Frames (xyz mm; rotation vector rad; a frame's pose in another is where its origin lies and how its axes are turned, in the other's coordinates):
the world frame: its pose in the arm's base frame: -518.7 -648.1 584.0 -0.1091 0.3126 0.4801
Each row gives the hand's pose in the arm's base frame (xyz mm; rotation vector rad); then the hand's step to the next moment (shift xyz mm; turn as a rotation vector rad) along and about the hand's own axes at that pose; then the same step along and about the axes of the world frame.
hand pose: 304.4 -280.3 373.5 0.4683 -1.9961 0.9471
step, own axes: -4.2 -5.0 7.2 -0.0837 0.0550 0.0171
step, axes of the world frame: -1.3 -8.4 -4.7 0.0438 0.0191 -0.0897
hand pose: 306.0 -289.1 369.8 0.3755 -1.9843 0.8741
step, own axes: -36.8 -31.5 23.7 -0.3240 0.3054 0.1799
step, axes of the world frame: 9.2 -46.9 -25.0 0.0847 0.1203 -0.4571
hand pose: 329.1 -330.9 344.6 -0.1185 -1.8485 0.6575
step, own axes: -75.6 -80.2 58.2 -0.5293 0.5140 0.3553
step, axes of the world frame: -44.0 -101.3 -57.7 0.0916 0.2152 -0.7848
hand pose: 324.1 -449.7 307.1 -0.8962 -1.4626 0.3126
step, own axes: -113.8 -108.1 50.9 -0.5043 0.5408 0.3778
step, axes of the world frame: -135.6 -69.0 -63.8 0.1036 0.2566 -0.7829
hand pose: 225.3 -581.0 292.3 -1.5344 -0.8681 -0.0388
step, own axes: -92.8 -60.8 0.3 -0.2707 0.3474 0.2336
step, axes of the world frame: -106.3 1.1 -31.6 0.1006 0.1601 -0.4613
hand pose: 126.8 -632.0 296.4 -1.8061 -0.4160 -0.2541
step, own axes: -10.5 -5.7 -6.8 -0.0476 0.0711 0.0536
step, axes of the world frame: -13.6 -0.6 -1.6 0.0288 0.0354 -0.0900
